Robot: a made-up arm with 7 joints.
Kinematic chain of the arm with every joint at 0, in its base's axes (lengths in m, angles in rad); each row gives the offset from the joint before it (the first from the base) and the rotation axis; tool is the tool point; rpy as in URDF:
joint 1: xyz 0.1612 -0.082 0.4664 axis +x
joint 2: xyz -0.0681 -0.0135 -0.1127 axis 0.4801 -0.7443 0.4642
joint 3: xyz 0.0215 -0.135 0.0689 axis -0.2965 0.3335 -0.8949
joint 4: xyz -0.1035 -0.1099 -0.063 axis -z
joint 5: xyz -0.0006 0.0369 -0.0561 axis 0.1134 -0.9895 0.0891
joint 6: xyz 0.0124 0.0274 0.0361 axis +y
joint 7: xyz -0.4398 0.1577 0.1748 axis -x
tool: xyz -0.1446 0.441 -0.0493 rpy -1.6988 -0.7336 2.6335
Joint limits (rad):
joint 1: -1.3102..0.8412
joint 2: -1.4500..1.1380
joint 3: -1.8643..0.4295
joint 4: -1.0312..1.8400
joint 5: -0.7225..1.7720
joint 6: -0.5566..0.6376
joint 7: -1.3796..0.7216
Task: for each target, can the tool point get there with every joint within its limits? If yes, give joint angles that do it. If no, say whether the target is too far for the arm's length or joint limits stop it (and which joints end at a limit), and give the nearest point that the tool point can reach.
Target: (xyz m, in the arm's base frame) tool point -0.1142 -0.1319 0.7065
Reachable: no: joint limits stop it (at a limit: joint 1, joint 2, joint 5, joint 7) | nearest point -0.1810 -0.1485 0.8062 | short by 0.121 m
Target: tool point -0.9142 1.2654 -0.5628
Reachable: no: too far | nearest point -0.4529 0.6479 -0.2330 | short by 0.838 m
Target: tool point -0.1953 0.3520 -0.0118
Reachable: yes | joints -0.3356 -0.1205 -1.1804 1.1454 0.8697 -0.2043 0.0114
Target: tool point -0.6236 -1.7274 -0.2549
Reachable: no: too far | nearest point -0.3474 -1.1660 -0.0088 | short by 0.672 m
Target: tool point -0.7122 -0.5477 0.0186
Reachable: yes | joints -0.5276 -0.4265 -1.0505 0.2307 1.4116 -0.1217 -1.1693
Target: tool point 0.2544 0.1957 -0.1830
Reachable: yes | joints -0.1213 -1.1797 -0.5384 1.3358 0.1649 -0.4463 -0.1007
